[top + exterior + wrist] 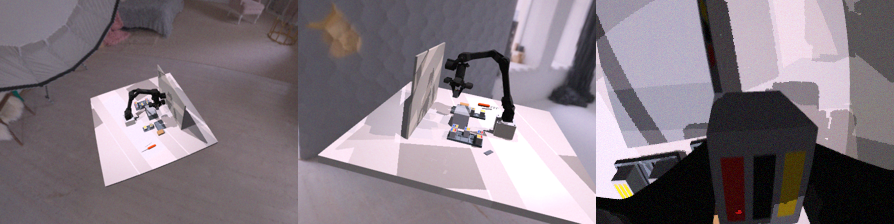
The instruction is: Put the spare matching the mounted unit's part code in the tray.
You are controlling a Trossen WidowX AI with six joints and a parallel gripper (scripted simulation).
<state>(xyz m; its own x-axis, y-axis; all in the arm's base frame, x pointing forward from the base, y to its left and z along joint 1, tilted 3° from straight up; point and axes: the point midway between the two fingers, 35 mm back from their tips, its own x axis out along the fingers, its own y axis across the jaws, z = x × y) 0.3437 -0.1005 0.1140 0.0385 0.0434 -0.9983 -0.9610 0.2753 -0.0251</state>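
My gripper tip is 5 cm past the grey-blue tray, 13 cm to the left of it and 16 cm above it. Also, from my gripper tip: tall patterned panel (19 cm ahead, 3 cm to the left, 6 cm above); grey mounted unit (6 cm behind, 7 cm to the left, 12 cm below); dark spare block (2 cm above).
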